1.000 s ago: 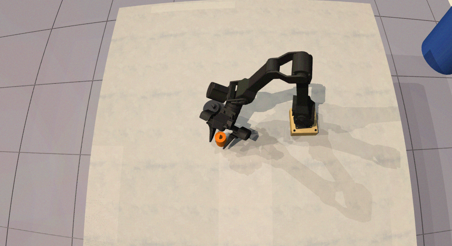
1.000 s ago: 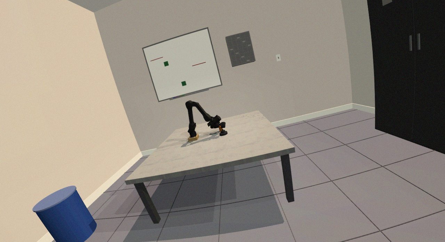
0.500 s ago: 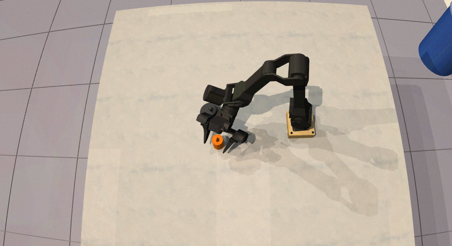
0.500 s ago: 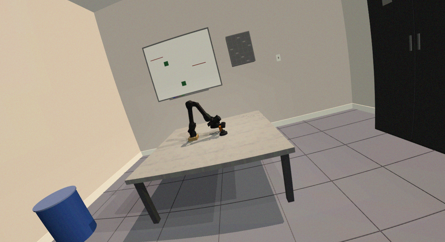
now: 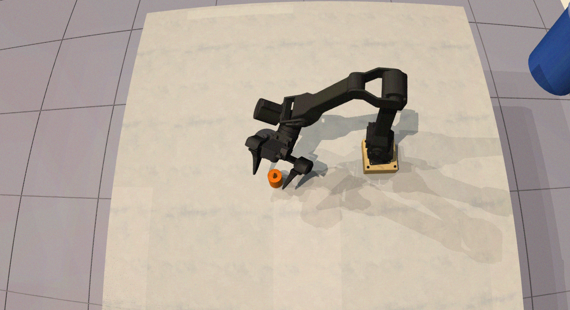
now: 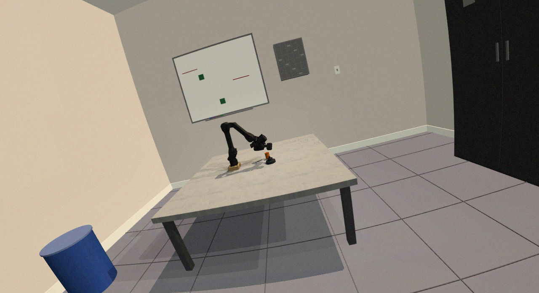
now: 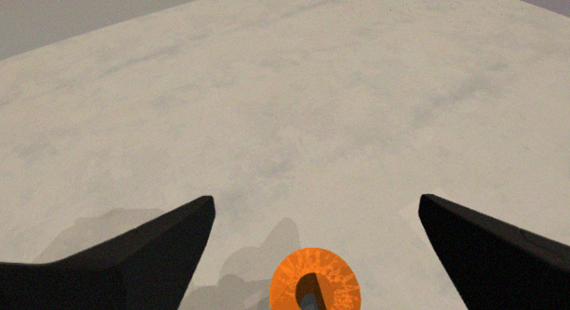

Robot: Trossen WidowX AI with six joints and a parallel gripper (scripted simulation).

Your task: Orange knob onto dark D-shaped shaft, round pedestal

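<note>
My gripper tip is now 6 cm above the orange knob, 3 cm to the left of it and 2 cm past it. The rest, counted from my gripper tip: dark round pedestal: 15 cm to the right, 6 cm below.
</note>
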